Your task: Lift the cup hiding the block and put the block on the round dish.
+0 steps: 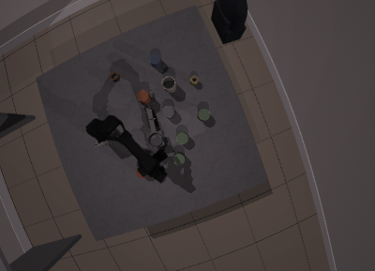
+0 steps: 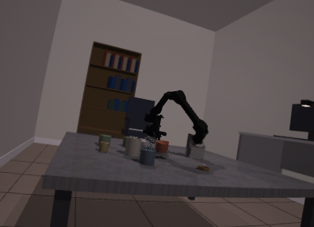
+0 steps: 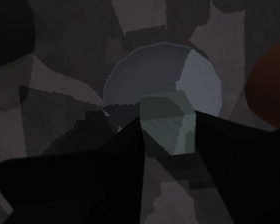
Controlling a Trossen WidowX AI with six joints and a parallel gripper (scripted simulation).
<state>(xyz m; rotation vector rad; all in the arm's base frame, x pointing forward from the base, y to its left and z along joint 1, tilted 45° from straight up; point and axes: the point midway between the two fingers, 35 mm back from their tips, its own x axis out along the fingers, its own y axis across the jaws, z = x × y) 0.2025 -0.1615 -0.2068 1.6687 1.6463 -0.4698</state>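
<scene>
My gripper tip is now 10 mm below the teal block. From my gripper tip the other things lie so: balance (230 mm to the left, 90 mm ahead, 10 mm above); then grey-blue round dish (30 mm below); then orange cup (110 mm behind, 40 mm to the right).
</scene>
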